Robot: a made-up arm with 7 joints. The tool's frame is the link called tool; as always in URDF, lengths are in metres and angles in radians.
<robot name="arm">
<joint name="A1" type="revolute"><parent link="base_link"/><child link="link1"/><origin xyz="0.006 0.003 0.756"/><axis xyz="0 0 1"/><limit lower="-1.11" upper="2.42"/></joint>
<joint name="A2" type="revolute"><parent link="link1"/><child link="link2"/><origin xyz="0.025 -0.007 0.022" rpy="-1.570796 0 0"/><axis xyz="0 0 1"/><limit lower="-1.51" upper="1.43"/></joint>
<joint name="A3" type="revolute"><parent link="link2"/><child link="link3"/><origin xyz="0.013 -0.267 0.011" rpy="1.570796 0 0"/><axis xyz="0 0 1"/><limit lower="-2.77" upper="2.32"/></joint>
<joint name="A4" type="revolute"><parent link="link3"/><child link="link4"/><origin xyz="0.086 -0.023 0.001" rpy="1.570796 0 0"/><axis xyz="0 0 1"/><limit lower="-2.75" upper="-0.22"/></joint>
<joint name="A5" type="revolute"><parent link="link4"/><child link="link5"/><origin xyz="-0.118 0.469 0.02" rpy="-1.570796 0 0"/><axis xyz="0 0 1"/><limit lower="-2.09" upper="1.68"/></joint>
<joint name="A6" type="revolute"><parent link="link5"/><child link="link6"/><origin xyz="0.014 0.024 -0.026" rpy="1.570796 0 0"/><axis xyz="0 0 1"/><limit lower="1.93" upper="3.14"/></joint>
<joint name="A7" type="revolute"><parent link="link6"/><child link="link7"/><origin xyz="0.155 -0.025 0.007" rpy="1.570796 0 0"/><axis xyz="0 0 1"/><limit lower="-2.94" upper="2.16"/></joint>
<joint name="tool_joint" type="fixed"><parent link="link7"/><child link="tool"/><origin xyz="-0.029 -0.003 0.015" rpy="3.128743 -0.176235 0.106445"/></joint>
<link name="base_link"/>
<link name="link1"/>
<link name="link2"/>
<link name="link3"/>
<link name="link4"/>
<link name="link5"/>
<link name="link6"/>
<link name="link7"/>
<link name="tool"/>
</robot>
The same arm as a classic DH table. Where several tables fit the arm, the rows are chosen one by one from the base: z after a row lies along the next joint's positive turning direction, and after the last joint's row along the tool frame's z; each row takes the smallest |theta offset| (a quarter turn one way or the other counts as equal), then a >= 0, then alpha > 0; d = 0 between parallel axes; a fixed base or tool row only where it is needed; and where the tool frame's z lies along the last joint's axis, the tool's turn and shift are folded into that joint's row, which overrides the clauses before.
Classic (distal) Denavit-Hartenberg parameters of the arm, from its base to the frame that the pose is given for. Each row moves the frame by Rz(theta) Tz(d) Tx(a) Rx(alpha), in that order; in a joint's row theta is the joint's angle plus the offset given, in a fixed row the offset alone. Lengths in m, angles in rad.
base (fixed): theta offset 0.4636; d 0; a 0.0067; alpha 0
A1: theta offset -0.4636; d 0.778; a 0.025; alpha -1.5708
A2: theta offset 0; d 0.004; a 0.013; alpha 1.5708
A3: theta offset 0; d 0.268; a 0.086; alpha 1.5708
A4: theta offset 0; d 0.043; a -0.118; alpha -1.5708
A5: theta offset 0; d 0.443; a 0.014; alpha 1.5708
A6: theta offset 0; d -0.017; a 0.155; alpha 1.5708
A7: theta offset -1.5375; d -0.1229; a 0.002; alpha -2.9649
tool (fixed): theta offset -1.6428; d -0.1655; a 0; alpha 0
Joint limits (rad, base to tool): -1.11..2.42 -1.51..1.43 -2.77..2.32 -2.75..-0.22 -2.09..1.68 1.93..3.14 -2.94..2.16

